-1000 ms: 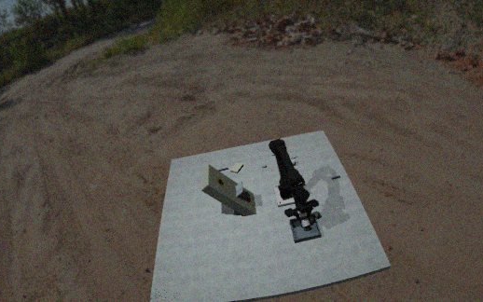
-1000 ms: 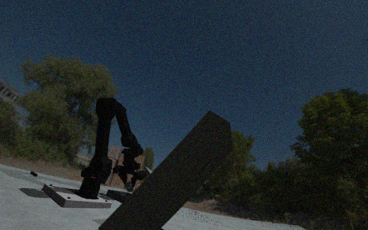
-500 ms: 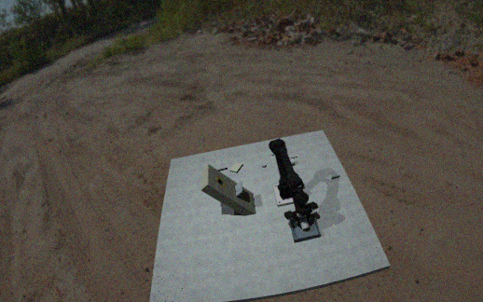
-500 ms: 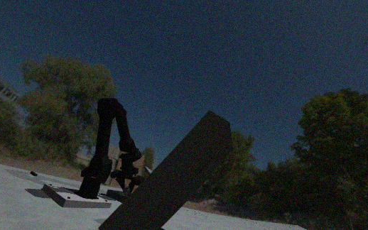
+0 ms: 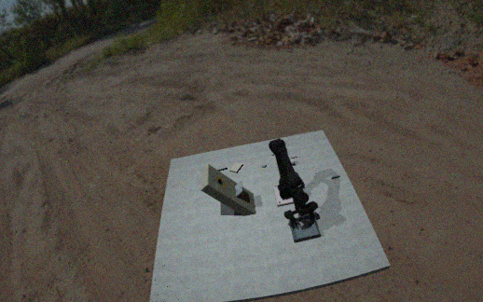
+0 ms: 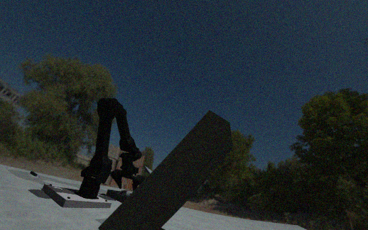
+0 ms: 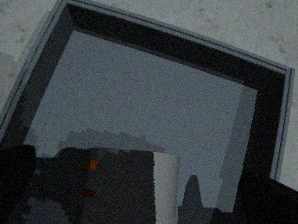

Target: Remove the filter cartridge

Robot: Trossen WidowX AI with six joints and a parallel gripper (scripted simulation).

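My gripper tip is now 20 mm to the left of the round grey filter cartridge and 20 mm above it. Round my gripper tip: small dark object 360 mm behind, 300 mm to the right, 50 mm below; then grey tray 40 mm below, 10 mm to the left; then service panel 350 mm ahead, 330 mm to the right, 100 mm above.
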